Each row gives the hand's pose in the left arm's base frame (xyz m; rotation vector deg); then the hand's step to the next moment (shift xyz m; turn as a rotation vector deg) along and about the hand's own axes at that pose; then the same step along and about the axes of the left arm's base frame.
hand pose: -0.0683 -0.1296 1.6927 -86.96 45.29 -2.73
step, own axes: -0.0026 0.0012 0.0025 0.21 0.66 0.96
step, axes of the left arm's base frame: -0.0013 0.0036 -0.0003 0.33 0.79 -0.81
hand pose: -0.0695 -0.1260 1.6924 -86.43 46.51 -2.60
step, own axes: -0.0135 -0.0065 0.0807 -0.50 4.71 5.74
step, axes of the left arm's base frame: 0.0329 0.0752 0.0003 0.35 5.71 -4.76
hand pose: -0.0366 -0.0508 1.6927 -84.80 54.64 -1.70
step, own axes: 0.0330 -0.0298 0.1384 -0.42 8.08 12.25
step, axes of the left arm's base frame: 0.1130 0.0896 -0.0182 2.21 11.50 -8.85
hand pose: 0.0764 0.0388 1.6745 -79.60 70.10 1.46
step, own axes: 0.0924 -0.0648 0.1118 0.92 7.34 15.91
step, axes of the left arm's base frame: 0.1523 0.0064 -0.0449 5.55 13.15 -10.21
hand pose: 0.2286 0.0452 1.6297 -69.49 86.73 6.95
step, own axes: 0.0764 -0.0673 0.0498 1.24 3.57 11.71
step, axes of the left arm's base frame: 0.0948 -0.0452 -0.0427 5.51 8.49 -7.00
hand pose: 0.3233 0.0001 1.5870 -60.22 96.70 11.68
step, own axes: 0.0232 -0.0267 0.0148 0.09 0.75 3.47
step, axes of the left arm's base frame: 0.0290 -0.0194 -0.0160 1.86 2.48 -1.73
